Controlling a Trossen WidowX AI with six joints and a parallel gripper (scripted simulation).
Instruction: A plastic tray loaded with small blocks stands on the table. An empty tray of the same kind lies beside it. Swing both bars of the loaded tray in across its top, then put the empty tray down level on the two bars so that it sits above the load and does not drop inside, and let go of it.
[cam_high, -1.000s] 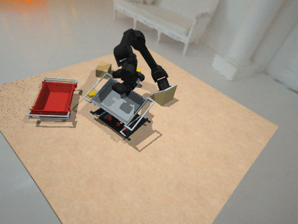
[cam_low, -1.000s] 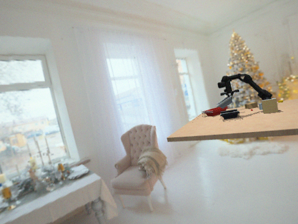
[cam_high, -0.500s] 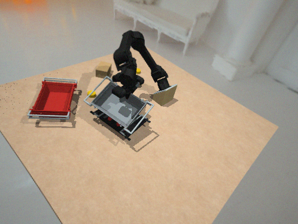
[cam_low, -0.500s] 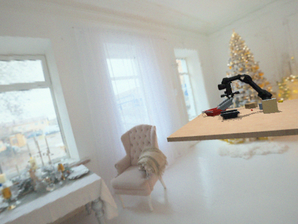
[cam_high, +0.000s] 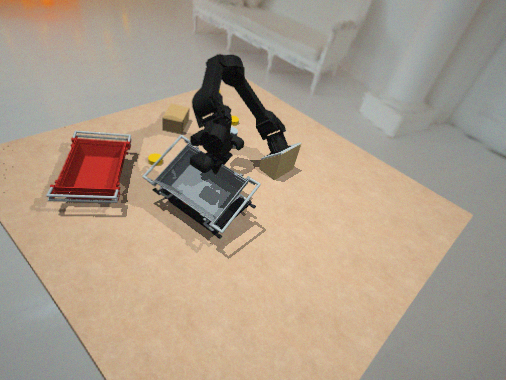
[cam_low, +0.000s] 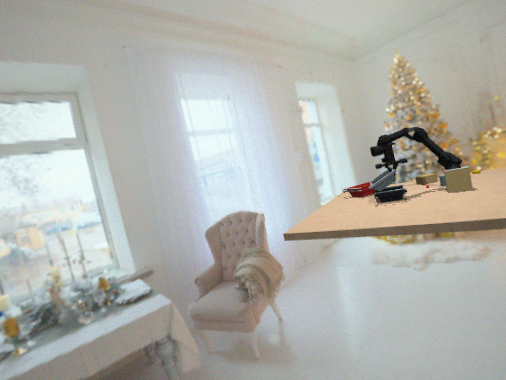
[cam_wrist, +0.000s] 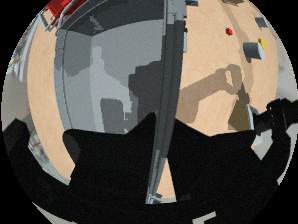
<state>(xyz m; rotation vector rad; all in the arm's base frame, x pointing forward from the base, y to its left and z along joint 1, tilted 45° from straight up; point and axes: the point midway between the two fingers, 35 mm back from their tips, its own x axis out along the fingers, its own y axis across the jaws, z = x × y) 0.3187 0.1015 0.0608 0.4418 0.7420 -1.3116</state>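
Now: the grey tray 70 mm ahead of my gripper tip and 20 mm to the left of it. Round my gripper tip: cardboard box (460 mm to the right, 130 mm behind, 110 mm below); then small red block (240 mm to the right, 150 mm behind, 130 mm below).
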